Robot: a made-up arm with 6 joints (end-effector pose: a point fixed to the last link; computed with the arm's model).
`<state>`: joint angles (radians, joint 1 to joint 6).
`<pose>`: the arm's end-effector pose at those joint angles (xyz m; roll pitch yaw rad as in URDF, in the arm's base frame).
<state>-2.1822 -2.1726 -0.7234 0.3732 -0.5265 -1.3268</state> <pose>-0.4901 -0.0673 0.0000 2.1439 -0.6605 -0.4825</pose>
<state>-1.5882 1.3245 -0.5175 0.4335 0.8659 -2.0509</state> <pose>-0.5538 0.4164 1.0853 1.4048 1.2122 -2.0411</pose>
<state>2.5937 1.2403 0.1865 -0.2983 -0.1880 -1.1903</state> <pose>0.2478 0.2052 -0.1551 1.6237 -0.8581 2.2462</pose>
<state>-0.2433 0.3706 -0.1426 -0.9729 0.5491 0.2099</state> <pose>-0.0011 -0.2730 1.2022 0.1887 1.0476 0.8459</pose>
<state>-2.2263 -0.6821 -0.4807 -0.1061 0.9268 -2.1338</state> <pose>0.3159 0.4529 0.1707 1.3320 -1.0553 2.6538</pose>
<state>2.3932 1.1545 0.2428 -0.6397 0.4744 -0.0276</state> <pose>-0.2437 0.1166 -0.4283 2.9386 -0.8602 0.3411</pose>
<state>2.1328 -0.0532 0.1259 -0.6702 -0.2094 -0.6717</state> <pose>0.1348 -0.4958 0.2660 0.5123 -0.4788 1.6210</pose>
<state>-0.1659 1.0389 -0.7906 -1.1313 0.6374 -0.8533</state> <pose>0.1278 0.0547 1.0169 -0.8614 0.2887 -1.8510</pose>
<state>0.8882 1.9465 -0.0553 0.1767 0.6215 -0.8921</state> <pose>-0.6377 -0.6678 0.3961 -2.2006 0.4229 1.5614</pose>
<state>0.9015 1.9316 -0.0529 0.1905 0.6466 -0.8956</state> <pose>-0.6402 -0.6661 0.3921 -2.1819 0.4060 1.5642</pose>
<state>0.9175 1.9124 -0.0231 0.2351 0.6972 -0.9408</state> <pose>-0.6521 -0.6574 0.3723 -2.1353 0.3375 1.5572</pose>
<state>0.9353 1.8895 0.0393 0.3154 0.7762 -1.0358</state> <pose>-0.6745 -0.6381 0.3313 -2.0595 0.2003 1.5350</pose>
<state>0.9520 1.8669 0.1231 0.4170 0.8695 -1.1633</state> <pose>-0.7021 -0.6061 0.2734 -1.9697 0.0090 1.4984</pose>
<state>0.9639 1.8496 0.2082 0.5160 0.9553 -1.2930</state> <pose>-0.7269 -0.5649 0.2138 -1.8843 -0.1930 1.4555</pose>
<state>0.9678 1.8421 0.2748 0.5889 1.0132 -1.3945</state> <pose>-0.7435 -0.5264 0.1693 -1.8213 -0.3506 1.4175</pose>
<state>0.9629 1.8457 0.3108 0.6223 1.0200 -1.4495</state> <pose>-0.7486 -0.5025 0.1412 -1.8093 -0.4292 1.3983</pose>
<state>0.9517 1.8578 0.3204 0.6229 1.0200 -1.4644</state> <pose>-0.7513 -0.4982 0.1431 -1.8052 -0.4337 1.3901</pose>
